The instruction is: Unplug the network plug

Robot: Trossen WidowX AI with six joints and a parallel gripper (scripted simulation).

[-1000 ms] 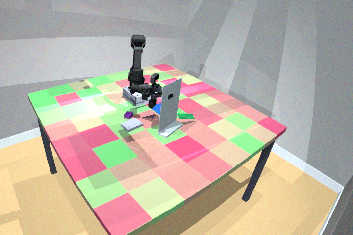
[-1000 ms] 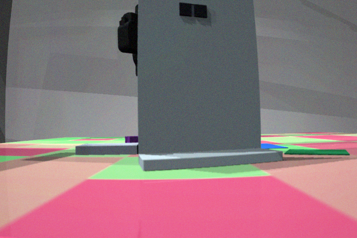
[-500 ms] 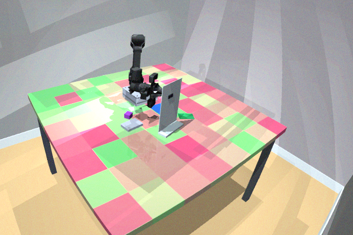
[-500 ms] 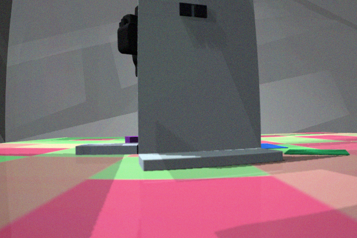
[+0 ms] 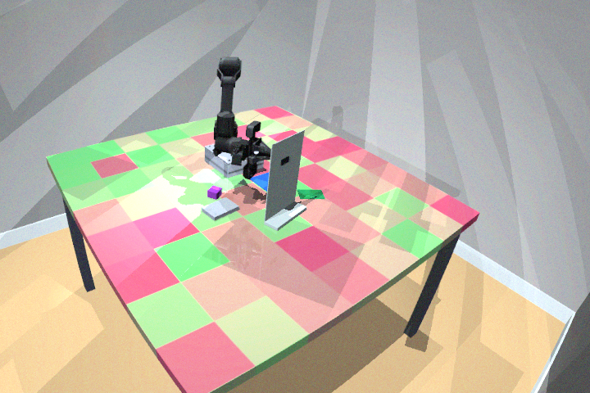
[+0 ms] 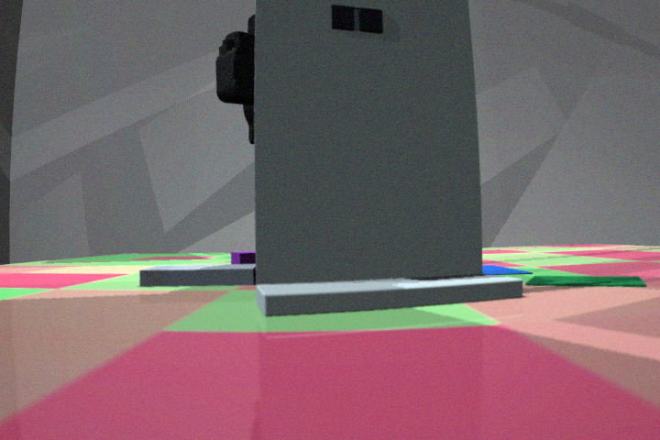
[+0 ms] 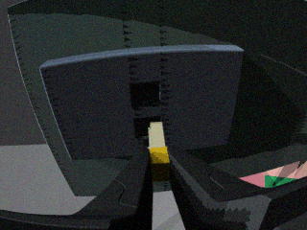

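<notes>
The blue marked square is 200 mm below my gripper tip, 140 mm behind it and 130 mm to the left of it. The rest, counted from my gripper tip: flat grey plate 190 mm below, 140 mm to the right, 90 mm behind; grey panel 70 mm below, 40 mm ahead; network plug right at my gripper tip.
</notes>
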